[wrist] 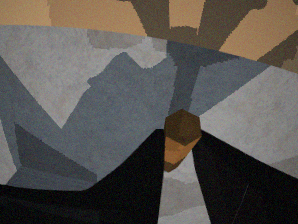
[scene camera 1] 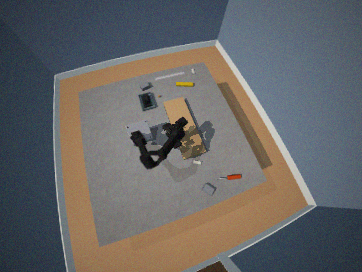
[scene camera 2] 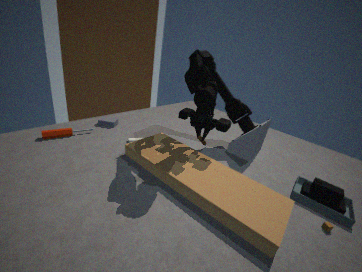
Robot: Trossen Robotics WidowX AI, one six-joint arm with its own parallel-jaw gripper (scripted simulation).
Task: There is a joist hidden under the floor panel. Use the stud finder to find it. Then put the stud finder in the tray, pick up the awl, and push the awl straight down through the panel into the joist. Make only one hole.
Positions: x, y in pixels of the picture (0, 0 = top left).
Labels:
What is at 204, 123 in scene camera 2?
My gripper.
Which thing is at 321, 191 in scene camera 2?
A stud finder.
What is my gripper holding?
An awl.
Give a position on an awl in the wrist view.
At 182, 130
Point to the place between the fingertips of my gripper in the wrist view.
177, 136

